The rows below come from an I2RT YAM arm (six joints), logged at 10 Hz.
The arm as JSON. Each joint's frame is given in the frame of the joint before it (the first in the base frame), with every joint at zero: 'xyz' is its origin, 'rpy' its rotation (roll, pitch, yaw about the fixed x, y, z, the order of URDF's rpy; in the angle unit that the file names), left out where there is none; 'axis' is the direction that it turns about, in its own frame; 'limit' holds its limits. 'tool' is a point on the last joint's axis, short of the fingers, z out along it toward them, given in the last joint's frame.
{
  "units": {
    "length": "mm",
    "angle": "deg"
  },
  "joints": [
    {
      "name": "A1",
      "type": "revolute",
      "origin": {
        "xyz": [
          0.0,
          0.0,
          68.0
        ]
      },
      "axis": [
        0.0,
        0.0,
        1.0
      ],
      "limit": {
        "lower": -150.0,
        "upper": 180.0
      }
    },
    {
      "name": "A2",
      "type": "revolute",
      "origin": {
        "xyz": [
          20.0,
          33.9,
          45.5
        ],
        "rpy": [
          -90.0,
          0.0,
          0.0
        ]
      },
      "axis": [
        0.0,
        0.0,
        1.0
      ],
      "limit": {
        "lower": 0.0,
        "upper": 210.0
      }
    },
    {
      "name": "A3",
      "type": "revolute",
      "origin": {
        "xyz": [
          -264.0,
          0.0,
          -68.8
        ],
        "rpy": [
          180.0,
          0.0,
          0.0
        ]
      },
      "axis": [
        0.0,
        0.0,
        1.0
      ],
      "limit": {
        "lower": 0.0,
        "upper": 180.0
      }
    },
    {
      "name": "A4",
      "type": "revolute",
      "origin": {
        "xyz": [
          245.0,
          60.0,
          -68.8
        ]
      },
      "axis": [
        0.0,
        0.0,
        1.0
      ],
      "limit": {
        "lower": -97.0,
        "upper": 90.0
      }
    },
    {
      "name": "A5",
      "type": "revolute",
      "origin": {
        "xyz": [
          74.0,
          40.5,
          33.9
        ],
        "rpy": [
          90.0,
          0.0,
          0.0
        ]
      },
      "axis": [
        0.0,
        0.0,
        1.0
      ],
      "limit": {
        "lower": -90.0,
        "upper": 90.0
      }
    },
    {
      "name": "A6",
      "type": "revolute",
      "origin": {
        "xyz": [
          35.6,
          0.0,
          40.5
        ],
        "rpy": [
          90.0,
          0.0,
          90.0
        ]
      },
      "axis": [
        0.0,
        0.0,
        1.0
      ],
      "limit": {
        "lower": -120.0,
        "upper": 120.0
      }
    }
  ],
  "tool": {
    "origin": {
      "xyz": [
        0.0,
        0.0,
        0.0
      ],
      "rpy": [
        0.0,
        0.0,
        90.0
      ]
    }
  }
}
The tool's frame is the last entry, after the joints.
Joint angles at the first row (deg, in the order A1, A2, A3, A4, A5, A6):
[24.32 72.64 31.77 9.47 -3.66 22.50]
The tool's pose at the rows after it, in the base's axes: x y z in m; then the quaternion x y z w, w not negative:
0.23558 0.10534 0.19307 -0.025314 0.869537 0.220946 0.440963
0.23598 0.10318 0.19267 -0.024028 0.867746 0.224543 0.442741
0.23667 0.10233 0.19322 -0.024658 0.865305 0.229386 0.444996
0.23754 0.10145 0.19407 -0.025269 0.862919 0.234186 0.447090
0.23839 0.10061 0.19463 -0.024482 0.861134 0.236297 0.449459
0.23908 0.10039 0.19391 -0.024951 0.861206 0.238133 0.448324
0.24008 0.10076 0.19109 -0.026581 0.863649 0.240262 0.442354
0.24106 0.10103 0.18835 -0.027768 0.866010 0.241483 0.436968
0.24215 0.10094 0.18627 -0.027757 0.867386 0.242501 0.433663
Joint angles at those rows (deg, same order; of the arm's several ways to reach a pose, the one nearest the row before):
[23.53 72.36 31.31 10.07 -4.08 22.50]
[22.96 72.27 30.98 10.70 -4.75 22.50]
[22.63 72.27 30.89 11.31 -5.43 22.50]
[22.28 72.27 30.90 11.81 -6.13 22.50]
[22.00 72.31 30.90 12.25 -6.44 22.52]
[21.84 72.58 30.89 12.47 -6.81 22.52]
[21.76 73.30 30.89 12.58 -7.40 22.52]
[21.67 74.00 30.89 12.69 -7.86 22.50]
[21.52 74.59 30.89 12.93 -8.21 22.52]

